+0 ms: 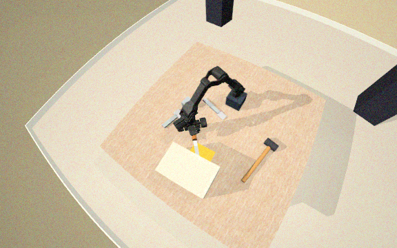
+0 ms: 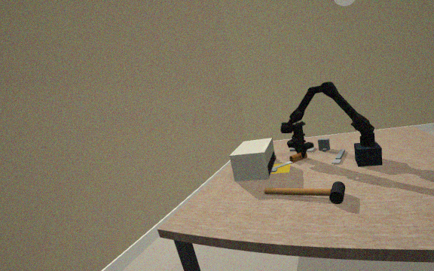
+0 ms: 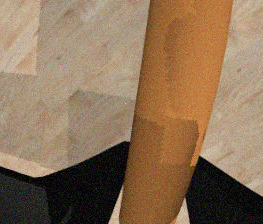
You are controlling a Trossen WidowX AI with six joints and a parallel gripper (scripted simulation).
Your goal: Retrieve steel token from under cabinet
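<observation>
Now: the tiny cube 13 cm behind my gripper tip and 13 cm to the right of it. Also, from my gripper tip: grey t-shaped tool 1 cm ahead, 17 cm to the right; grey flat tool 22 cm behind, 3 cm to the left; grey block 12 cm behind, 16 cm to the right, 3 cm above.
</observation>
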